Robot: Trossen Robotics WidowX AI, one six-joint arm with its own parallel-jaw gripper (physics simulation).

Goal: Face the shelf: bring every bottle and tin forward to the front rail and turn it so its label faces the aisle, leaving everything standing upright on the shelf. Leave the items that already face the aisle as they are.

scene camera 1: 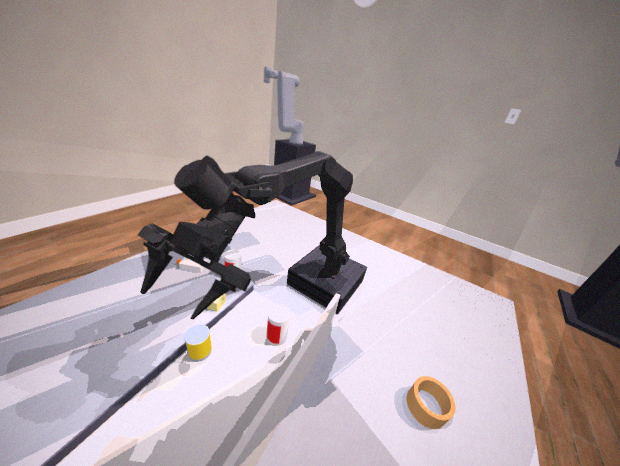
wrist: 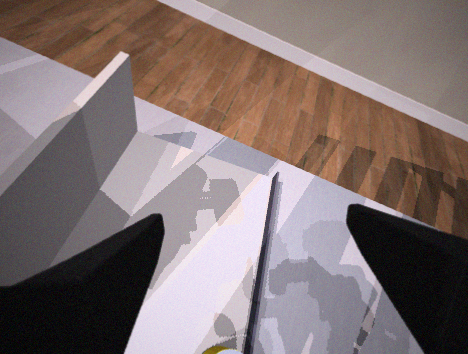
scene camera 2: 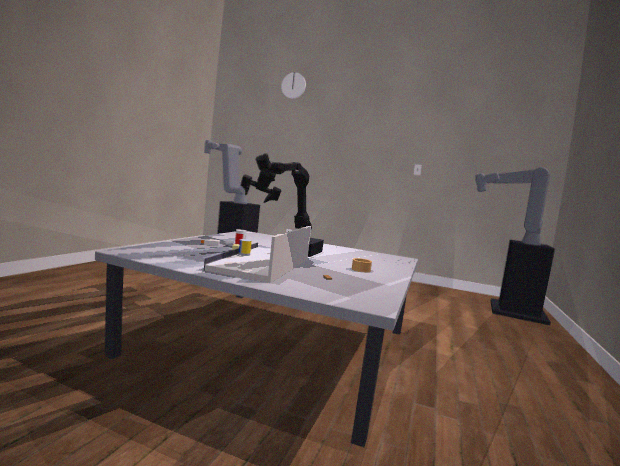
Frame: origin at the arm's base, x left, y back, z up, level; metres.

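Seen in the pictures: gripper, fingertip midpoint: (scene camera 1: 167,306) (wrist: 254,217) (scene camera 2: 254,198); arm's base, origin of the base link: (scene camera 1: 331,270).
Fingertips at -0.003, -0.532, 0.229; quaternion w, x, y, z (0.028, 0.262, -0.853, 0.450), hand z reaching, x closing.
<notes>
Offsets run from my fingertips to a thing's top centre, as dx, dy, dz. "pt": to the spot under its first point.
A yellow tin {-0.072, +0.065, -0.207} (scene camera 1: 198,345) (scene camera 2: 245,247) (wrist: 217,350) stands upright beside the shelf's dark front rail {pt -0.073, -0.097, -0.261} (scene camera 1: 125,398) (scene camera 2: 220,258) (wrist: 263,260); a blue strip shows on its rail side in camera 2. A red-and-white tin {+0.034, +0.231, -0.178} (scene camera 1: 276,329) stands upright farther back on the shelf (wrist: 185,300), its red patch towards the rail. Another red-and-white item {-0.272, +0.308, -0.204} (scene camera 1: 232,262) is partly hidden behind the gripper. Camera 2 shows a red-and-white item {pt -0.257, +0.284, -0.240} (scene camera 2: 240,237); I cannot tell which. My gripper (scene camera 1: 168,305) (scene camera 2: 256,197) (wrist: 254,217) is open and empty, above and beyond the yellow tin in camera 1.
The upright back panel (scene camera 2: 280,258) edges the shelf. A yellow block {-0.201, +0.186, -0.265} (scene camera 1: 217,302) lies near the rail's far end. A white object {-0.416, +0.222, -0.275} (scene camera 1: 191,265) (scene camera 2: 212,242) with an orange end lies beyond. An orange ring {+0.425, +0.363, -0.253} (scene camera 1: 421,413) (scene camera 2: 361,268) and small orange piece {+0.365, +0.065, -0.295} (scene camera 2: 327,277) lie behind the panel.
</notes>
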